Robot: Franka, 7 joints.
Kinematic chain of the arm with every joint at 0, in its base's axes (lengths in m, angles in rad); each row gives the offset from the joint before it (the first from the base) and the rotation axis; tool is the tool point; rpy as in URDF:
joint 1: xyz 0 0 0.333 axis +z
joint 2: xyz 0 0 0 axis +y
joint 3: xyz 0 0 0.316 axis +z
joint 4: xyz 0.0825 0 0 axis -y
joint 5: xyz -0.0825 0 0.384 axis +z
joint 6: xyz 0 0 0 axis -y
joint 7: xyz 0.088 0 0 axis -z
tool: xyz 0 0 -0.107 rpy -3.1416 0 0
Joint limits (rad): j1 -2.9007..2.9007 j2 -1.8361..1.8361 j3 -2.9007..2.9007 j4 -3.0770..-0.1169 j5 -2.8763..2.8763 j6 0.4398..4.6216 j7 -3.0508..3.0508
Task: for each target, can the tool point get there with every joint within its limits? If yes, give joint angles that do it. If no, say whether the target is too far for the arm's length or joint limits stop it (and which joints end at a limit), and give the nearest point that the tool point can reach.
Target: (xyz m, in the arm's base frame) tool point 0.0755 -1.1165 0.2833
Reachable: no: too far | nearest point 0.0578 -0.8551 0.2949 | short by 0.262 m
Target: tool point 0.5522 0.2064 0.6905
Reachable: yes | joints 1.9422 -0.3221 -1.3698 -1.5995 -0.3288 2.1271 0.8707
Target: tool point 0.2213 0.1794 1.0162
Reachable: yes | joints -0.2855 -0.3653 0.5213 -1.4557 -0.0473 3.8732 -2.4565
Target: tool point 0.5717 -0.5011 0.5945
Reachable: yes | joints -0.3721 1.0879 -0.8065 -0.6805 1.0713 3.5259 -0.7744
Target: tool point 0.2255 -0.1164 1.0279
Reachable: yes | joints -2.2662 -0.0589 1.1721 -0.3532 0.9246 1.0416 -2.5881
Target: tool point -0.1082 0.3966 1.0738
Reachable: yes | joints 1.3375 0.2529 1.0712 -0.5974 -2.4010 1.8935 -0.9202
